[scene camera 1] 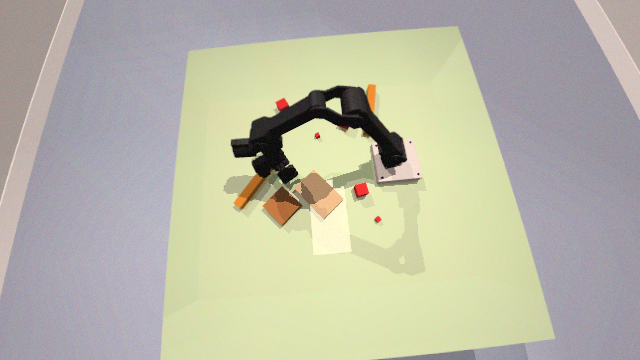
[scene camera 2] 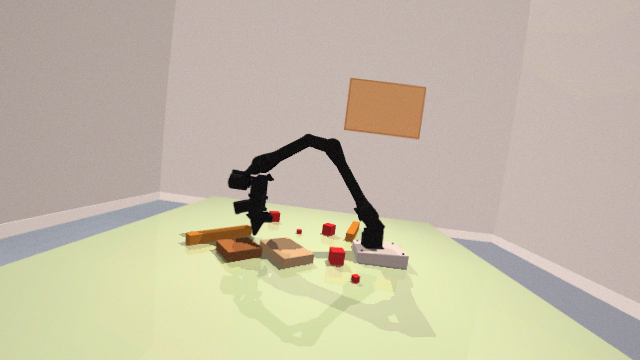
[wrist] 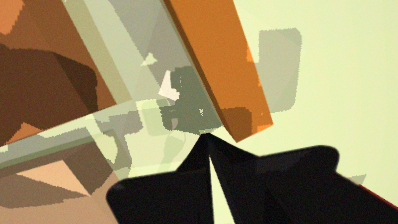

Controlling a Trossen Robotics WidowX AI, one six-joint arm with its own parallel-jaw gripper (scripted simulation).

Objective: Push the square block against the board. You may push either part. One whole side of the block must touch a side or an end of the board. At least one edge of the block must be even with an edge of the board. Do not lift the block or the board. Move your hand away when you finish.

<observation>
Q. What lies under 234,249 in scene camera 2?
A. A dark brown square block.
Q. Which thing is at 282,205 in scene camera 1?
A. A dark brown square block.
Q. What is my gripper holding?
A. Nothing.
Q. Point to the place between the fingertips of my gripper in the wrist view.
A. At 205,137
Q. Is my gripper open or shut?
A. Shut.
</observation>
